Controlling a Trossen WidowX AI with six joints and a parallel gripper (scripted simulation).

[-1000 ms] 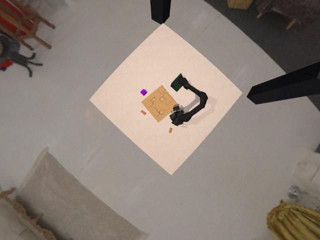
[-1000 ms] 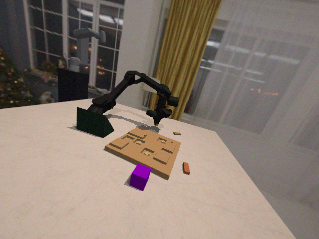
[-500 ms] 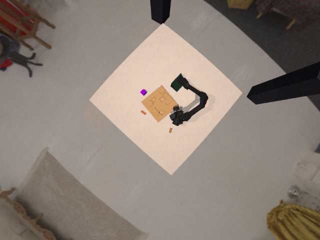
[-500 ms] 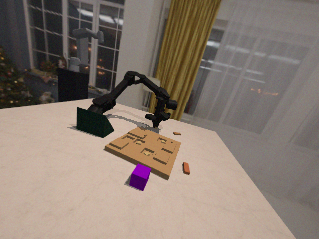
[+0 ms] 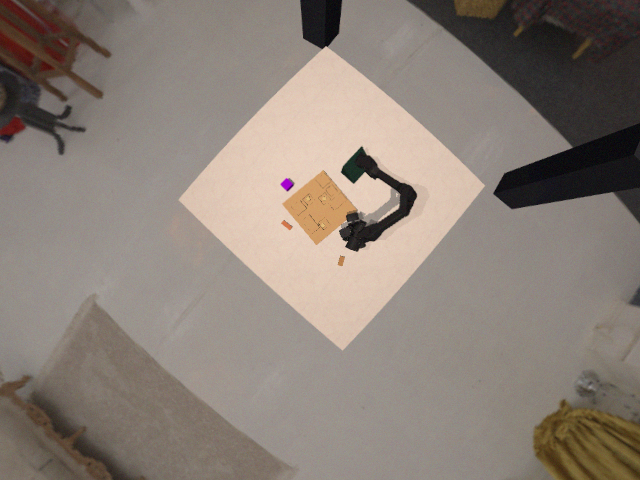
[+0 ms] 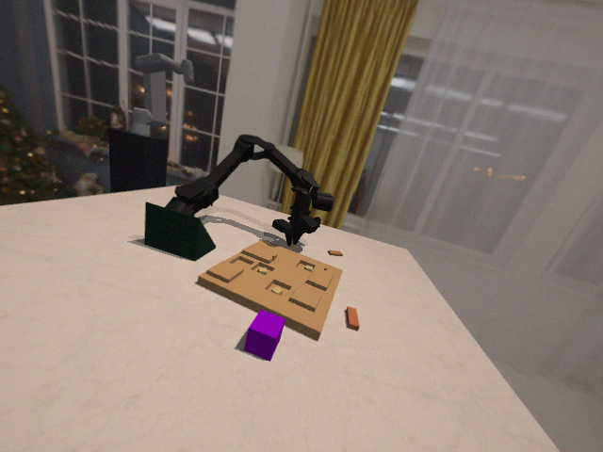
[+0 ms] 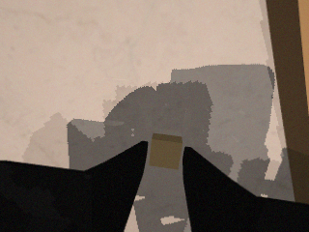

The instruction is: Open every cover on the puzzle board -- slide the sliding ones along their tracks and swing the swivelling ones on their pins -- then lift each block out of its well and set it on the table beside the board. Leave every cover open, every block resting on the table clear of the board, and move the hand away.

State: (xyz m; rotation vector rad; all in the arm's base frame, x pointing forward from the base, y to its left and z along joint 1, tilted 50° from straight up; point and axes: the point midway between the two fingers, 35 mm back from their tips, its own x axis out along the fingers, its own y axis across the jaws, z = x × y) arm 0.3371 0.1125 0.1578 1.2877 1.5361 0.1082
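My gripper tip is now 10 mm past the tan puzzle board, 250 mm to the left of it and 10 mm below it. Round my gripper tip: purple cube: 450 mm to the right, 20 mm above; orange block: 180 mm ahead, 330 mm to the right.
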